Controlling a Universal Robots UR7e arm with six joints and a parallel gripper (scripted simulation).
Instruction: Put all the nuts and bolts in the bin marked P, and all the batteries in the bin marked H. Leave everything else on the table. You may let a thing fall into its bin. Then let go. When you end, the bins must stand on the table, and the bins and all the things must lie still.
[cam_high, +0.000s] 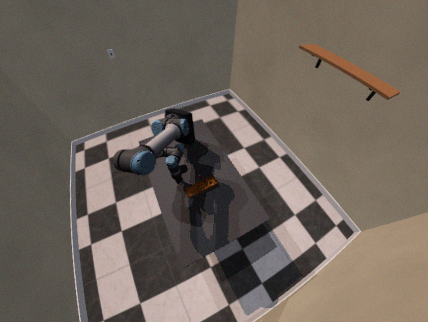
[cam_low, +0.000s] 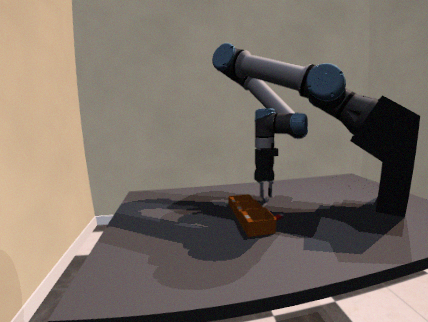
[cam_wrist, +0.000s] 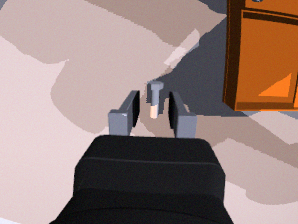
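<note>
My hand is 1 cm to the right of the grey bolt and 3 cm above it. The rest, counted from my hand: red battery (11 cm ahead, 10 cm to the left, 2 cm below); orange battery (12 cm ahead, 11 cm to the left, 2 cm below); orange three-compartment bin (13 cm ahead, 11 cm to the left, 1 cm below).
</note>
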